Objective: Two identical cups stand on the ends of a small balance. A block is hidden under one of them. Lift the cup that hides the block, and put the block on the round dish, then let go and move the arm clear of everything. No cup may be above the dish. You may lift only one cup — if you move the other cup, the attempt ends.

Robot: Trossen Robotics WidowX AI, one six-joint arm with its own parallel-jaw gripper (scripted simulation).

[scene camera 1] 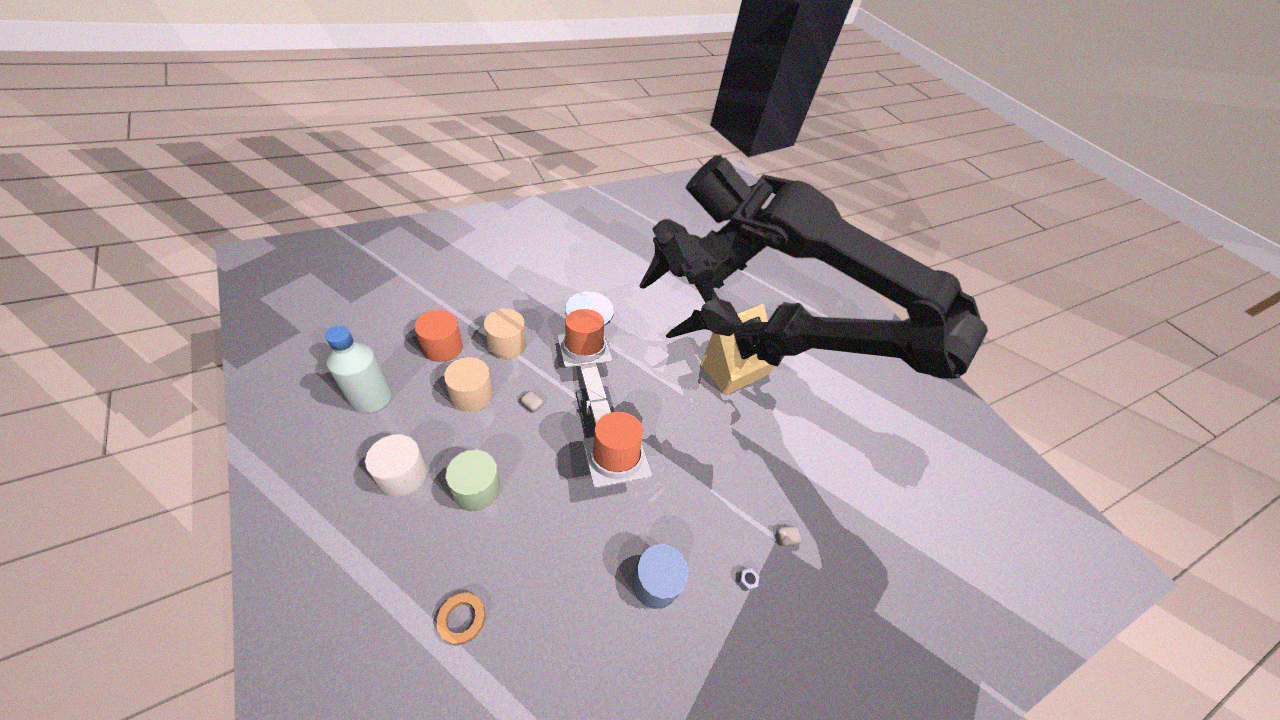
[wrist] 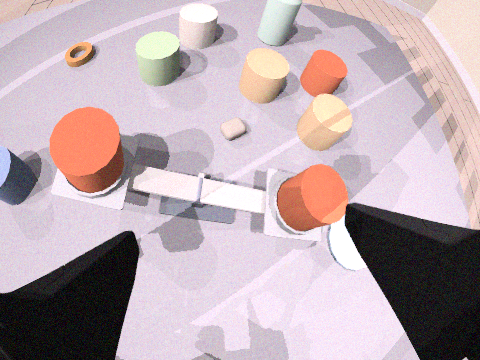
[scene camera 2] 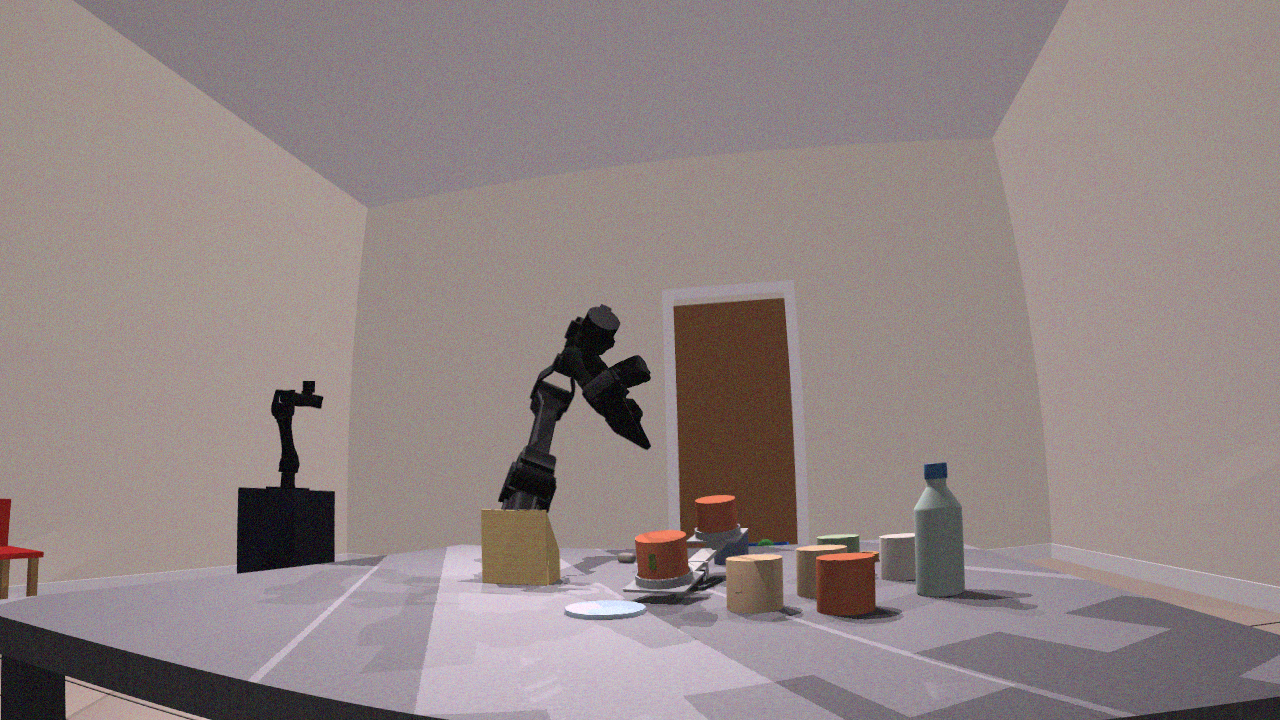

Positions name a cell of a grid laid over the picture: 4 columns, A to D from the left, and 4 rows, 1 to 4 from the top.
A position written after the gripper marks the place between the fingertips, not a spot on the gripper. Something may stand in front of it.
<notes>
The gripper (scene camera 1: C2) is open, with nothing in its grasp. Also in view: an orange cup (scene camera 2: C4), an orange cup (scene camera 1: B3), a bottle (scene camera 2: C4), an orange cup (scene camera 2: C4), a cream cup (scene camera 1: B3), a tan cup (scene camera 1: B3), a tan cup (scene camera 2: C4) and a balance (scene camera 1: B3).
The bottle also shows in scene camera 1 (scene camera 1: B3). The cream cup shows as well in scene camera 2 (scene camera 2: C4). The balance is seen too in the wrist view (wrist: B3) and in scene camera 2 (scene camera 2: C4).
</notes>
